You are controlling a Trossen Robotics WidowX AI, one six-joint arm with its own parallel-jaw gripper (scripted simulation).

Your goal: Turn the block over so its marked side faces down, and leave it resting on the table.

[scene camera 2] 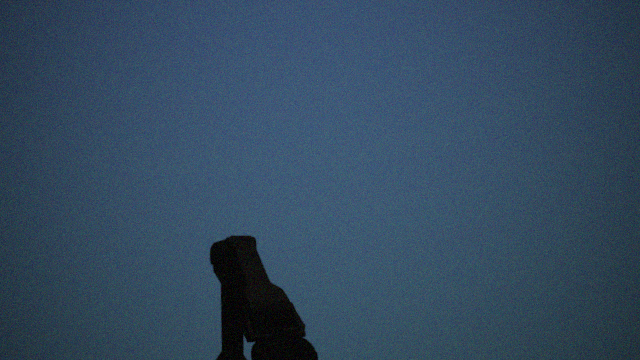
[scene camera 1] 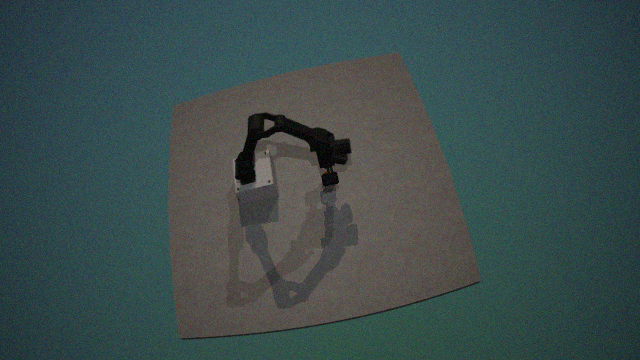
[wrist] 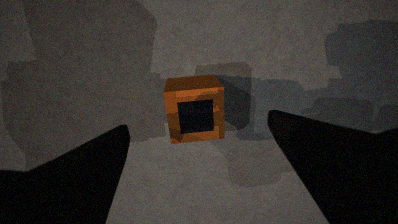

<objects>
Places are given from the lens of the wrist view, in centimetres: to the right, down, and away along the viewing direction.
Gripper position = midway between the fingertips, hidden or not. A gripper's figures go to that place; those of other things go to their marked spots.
my gripper [wrist: 199,124]: 0, 1, 11
block [wrist: 194,105]: 0, 0, 12
</objects>
